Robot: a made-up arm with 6 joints. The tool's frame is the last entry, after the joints.
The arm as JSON. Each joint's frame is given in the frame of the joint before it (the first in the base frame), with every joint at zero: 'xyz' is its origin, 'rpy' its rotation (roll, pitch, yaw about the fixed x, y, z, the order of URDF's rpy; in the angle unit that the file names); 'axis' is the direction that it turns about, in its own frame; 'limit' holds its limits. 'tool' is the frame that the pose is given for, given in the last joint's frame.
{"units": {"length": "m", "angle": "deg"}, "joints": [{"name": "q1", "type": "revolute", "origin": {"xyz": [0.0, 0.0, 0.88], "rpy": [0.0, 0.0, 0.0]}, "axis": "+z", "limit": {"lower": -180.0, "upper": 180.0}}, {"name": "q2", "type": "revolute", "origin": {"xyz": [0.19, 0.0, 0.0], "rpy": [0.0, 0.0, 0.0]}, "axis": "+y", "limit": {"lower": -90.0, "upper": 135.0}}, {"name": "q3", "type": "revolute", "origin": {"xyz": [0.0, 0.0, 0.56], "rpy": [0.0, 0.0, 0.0]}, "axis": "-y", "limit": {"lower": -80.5, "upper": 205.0}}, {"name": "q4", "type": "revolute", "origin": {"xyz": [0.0, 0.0, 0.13], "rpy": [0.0, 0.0, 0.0]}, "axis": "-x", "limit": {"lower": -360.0, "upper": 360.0}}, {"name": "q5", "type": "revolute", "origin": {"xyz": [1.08, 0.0, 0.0], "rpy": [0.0, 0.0, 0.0]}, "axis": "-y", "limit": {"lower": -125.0, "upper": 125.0}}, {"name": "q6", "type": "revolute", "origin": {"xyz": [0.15, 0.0, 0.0], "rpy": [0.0, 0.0, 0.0]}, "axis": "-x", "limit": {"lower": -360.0, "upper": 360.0}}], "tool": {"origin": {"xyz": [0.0, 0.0, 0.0], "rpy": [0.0, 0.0, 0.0]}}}
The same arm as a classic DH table. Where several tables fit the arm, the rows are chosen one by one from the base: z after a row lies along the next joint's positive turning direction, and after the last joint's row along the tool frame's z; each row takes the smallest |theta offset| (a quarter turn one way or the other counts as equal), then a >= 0, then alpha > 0; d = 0 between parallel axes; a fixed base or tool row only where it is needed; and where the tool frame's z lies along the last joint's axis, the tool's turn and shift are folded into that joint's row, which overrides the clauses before.
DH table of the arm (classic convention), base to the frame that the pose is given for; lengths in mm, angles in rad. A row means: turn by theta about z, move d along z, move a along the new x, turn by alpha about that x. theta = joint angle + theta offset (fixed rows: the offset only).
q1: d 880; theta0 0; a 190; alpha -1.5708
q2: d 0; theta0 -1.5708; a 560; alpha 3.1416
q3: d 0; theta0 0; a 130; alpha -1.5708
q4: d -1080; theta0 0; a 0; alpha 1.5708
q5: d 0; theta0 0; a 0; alpha -1.5708
q6: d -150; theta0 1.5708; a 0; alpha 1.5708
tool (fixed): d 0; theta0 -1.5708; a 0; alpha 0
Joint limits (rad, base to tool): -3.1416..3.1416 -1.5708..2.3562 -1.405..3.5779 -6.2832..6.2832 -2.1817..2.1817 -6.2832..6.2832

